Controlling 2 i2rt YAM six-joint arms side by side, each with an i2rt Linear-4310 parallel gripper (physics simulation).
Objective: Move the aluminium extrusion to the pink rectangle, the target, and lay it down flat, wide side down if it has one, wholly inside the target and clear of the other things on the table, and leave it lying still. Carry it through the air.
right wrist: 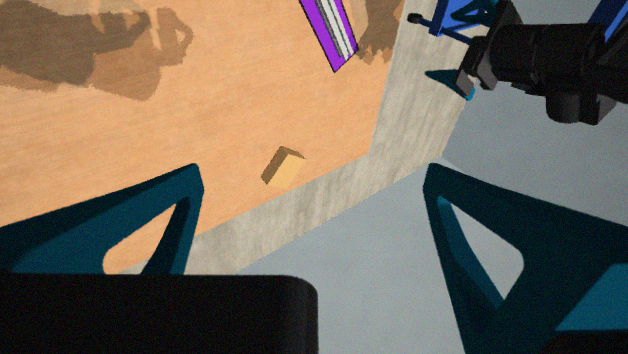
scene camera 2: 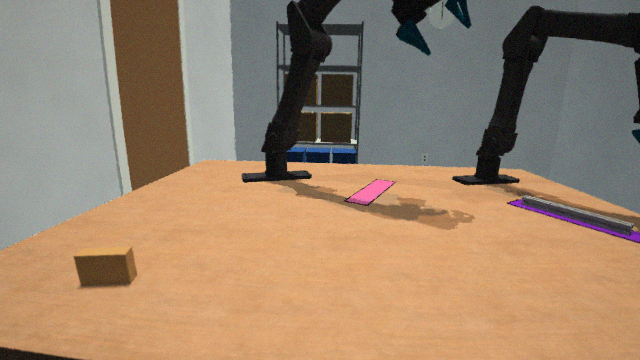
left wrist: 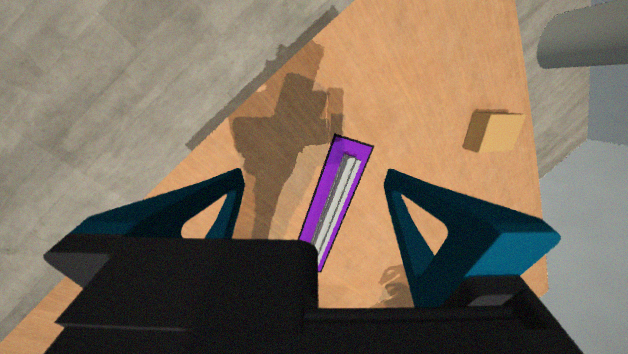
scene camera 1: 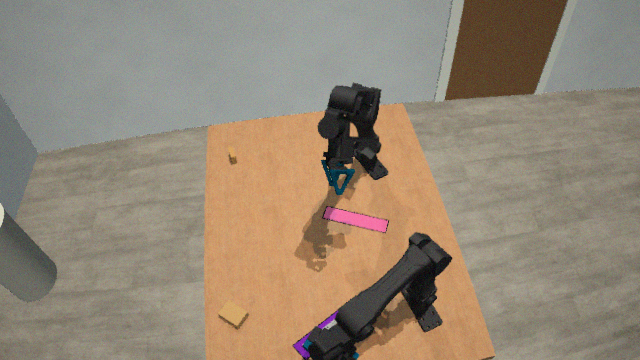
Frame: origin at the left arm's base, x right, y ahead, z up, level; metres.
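Seen in the pictures: left gripper, between the fingertips: (right wrist: pixel 438 45) (left wrist: pixel 314 176); right gripper, between the fingertips: (right wrist: pixel 313 176) (scene camera 2: pixel 449 40) (scene camera 1: pixel 335 190); left arm's base, origin of its link: (scene camera 2: pixel 485 180) (scene camera 1: pixel 419 303); right arm's base, origin of its link: (scene camera 2: pixel 276 177) (scene camera 1: pixel 368 161).
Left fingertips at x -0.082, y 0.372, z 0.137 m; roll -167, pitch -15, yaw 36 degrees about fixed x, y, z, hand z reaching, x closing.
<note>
Offsets run from my left fingertips to a thing's top centre. "spot": to the spot under its first point.
The aluminium extrusion @(dy -0.068, dx +0.122, dz -0.117 m) (scene camera 2: pixel 577 215) (left wrist: pixel 339 205) (right wrist: pixel 336 30) is a long grey grooved bar lying flat on a purple rectangle (scene camera 2: pixel 515 203) (left wrist: pixel 345 144) (right wrist: pixel 334 65). The left arm mostly hides it in scene camera 1. The pink rectangle @(spot: dy -0.324, dx +0.469, dz -0.136 m) (scene camera 1: pixel 356 219) (scene camera 2: pixel 371 192) lies bare between the arms. My left gripper (scene camera 1: pixel 331 351) (left wrist: pixel 314 176) is open and empty, above the extrusion, which shows between and beyond its fingers in the left wrist view; its near end is hidden by the gripper body. My right gripper (scene camera 1: pixel 336 188) (scene camera 2: pixel 449 40) (right wrist: pixel 313 176) is open and empty, high above the table near the pink rectangle.
A larger yellowish block @(dy +0.198, dx +0.278, dz -0.107 m) (scene camera 1: pixel 233 314) (left wrist: pixel 502 131) (right wrist: pixel 289 169) lies near the table's left edge in scene camera 1. A smaller block @(dy +0.011, dx +0.944, dz -0.097 m) (scene camera 1: pixel 232 156) (scene camera 2: pixel 105 267) lies toward the upper left there. A grey cylinder (scene camera 1: pixel 30 270) (left wrist: pixel 585 40) stands off the table.
</note>
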